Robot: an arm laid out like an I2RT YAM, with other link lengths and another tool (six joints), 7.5 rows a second.
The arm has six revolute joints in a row. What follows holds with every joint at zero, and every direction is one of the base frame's. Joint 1 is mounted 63.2 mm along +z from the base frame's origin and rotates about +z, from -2.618 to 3.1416 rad. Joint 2 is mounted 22.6 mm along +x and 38.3 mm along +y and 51.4 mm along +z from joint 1 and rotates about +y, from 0 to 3.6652 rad. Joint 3 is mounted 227 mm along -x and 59.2 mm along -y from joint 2 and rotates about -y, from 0 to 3.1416 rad. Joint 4 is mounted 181.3 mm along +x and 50.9 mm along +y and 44.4 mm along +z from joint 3 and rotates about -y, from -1.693 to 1.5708 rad. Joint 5 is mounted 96.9 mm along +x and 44.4 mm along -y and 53.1 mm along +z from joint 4 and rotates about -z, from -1.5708 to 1.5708 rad. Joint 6 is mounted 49.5 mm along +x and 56.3 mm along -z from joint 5 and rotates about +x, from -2.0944 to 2.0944 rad. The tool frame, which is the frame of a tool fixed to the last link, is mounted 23 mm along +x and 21 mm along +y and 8 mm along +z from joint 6; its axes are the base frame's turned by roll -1.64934, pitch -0.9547 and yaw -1.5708 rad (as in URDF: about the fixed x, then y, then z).
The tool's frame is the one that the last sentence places.
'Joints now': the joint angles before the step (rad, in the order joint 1, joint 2, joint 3, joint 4, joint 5, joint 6). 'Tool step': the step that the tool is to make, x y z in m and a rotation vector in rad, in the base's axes. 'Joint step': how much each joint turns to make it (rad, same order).
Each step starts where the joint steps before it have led.
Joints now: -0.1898 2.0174 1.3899 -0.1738 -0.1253 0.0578
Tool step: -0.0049 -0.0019 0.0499 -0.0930 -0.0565 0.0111
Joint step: 0.0000 -0.1058 0.0867 -0.1261 0.0481 -0.0660
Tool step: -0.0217 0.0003 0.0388 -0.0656 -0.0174 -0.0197
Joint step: -0.0003 -0.1297 0.0248 -0.1266 0.0549 -0.0332
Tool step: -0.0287 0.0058 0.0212 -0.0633 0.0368 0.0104
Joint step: 0.0087 -0.1164 0.0006 -0.1416 0.0442 -0.0530
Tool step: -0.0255 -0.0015 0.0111 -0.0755 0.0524 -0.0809
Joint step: 0.0090 -0.0877 0.0001 -0.1261 0.1227 0.0003
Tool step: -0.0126 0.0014 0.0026 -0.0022 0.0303 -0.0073
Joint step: 0.0000 -0.0354 -0.0005 -0.0644 0.0104 -0.0001
